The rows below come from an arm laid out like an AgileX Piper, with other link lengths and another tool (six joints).
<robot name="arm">
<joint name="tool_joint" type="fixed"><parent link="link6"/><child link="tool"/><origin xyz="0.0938 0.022 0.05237" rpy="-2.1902 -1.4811 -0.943"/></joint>
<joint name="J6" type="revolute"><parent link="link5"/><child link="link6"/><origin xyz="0.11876 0 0.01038"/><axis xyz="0.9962 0 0.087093"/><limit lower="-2.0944" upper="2.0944"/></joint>
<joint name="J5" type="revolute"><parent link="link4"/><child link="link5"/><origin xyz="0 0 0"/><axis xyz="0 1 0"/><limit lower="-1.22" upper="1.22"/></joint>
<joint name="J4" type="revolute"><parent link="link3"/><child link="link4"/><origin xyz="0.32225 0 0.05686"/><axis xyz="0.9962 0 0.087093"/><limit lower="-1.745" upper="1.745"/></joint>
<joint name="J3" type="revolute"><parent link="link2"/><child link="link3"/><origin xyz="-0.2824 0 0.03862"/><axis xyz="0 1 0"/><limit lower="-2.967" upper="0"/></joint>
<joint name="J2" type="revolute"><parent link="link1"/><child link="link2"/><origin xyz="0 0 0"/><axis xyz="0 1 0"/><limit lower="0" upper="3.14"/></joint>
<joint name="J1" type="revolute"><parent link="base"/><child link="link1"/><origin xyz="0 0 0.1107"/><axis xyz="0 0 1"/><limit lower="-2.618" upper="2.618"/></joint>
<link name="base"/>
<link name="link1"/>
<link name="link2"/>
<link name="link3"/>
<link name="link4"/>
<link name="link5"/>
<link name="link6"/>
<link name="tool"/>
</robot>
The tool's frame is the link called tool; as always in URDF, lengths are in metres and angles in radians.
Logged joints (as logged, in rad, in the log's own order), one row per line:
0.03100 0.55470 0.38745 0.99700 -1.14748 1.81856
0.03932 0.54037 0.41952 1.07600 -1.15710 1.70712
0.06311 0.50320 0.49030 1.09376 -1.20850 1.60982
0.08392 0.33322 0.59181 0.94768 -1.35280 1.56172
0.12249 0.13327 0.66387 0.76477 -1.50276 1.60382
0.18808 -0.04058 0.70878 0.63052 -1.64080 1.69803
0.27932 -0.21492 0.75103 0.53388 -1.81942 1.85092
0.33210 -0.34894 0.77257 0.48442 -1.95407 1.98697
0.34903 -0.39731 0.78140 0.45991 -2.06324 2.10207
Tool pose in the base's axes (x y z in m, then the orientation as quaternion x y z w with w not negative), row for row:
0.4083 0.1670 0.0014 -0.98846 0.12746 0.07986 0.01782
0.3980 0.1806 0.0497 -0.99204 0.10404 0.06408 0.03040
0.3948 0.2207 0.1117 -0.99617 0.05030 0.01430 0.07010
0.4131 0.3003 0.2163 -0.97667 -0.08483 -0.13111 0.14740
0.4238 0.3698 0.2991 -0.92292 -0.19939 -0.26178 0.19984
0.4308 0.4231 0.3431 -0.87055 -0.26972 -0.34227 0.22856
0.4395 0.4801 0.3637 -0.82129 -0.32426 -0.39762 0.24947
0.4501 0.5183 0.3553 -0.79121 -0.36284 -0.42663 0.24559
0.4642 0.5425 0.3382 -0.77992 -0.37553 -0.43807 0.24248
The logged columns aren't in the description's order. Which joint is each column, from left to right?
Columns, left to right: J4, J6, J1, J5, J3, J2.
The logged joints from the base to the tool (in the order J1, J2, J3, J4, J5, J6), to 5 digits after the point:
0.38745 1.81856 -1.14748 0.03100 0.99700 0.55470
0.41952 1.70712 -1.15710 0.03932 1.07600 0.54037
0.49030 1.60982 -1.20850 0.06311 1.09376 0.50320
0.59181 1.56172 -1.35280 0.08392 0.94768 0.33322
0.66387 1.60382 -1.50276 0.12249 0.76477 0.13327
0.70878 1.69803 -1.64080 0.18808 0.63052 -0.04058
0.75103 1.85092 -1.81942 0.27932 0.53388 -0.21492
0.77257 1.98697 -1.95407 0.33210 0.48442 -0.34894
0.78140 2.10207 -2.06324 0.34903 0.45991 -0.39731

